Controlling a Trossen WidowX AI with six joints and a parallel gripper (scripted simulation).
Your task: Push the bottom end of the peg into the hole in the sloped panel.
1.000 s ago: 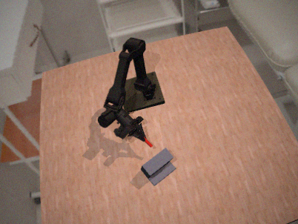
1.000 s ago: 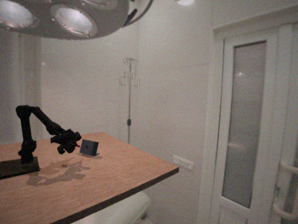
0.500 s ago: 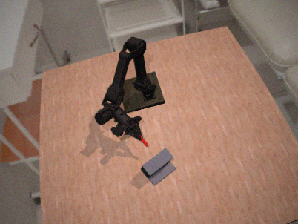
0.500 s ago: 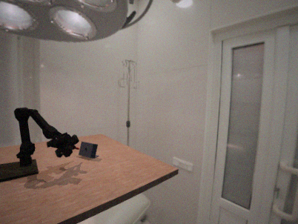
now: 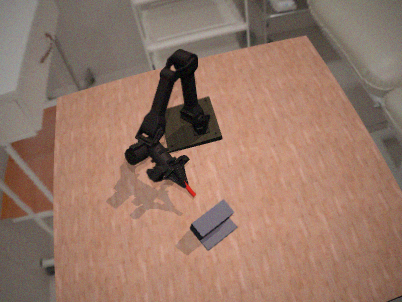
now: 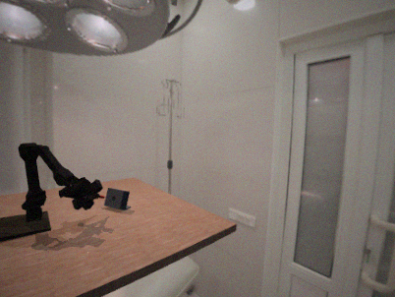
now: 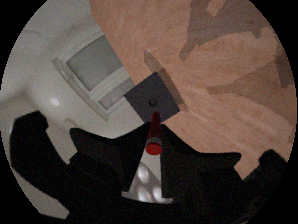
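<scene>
The sloped panel is 110 mm ahead of my gripper tip, 60 mm to the left of it and 50 mm below it. From my gripper tip the other things lie so: red peg: 10 mm to the right, 10 mm behind, 10 mm above.
</scene>
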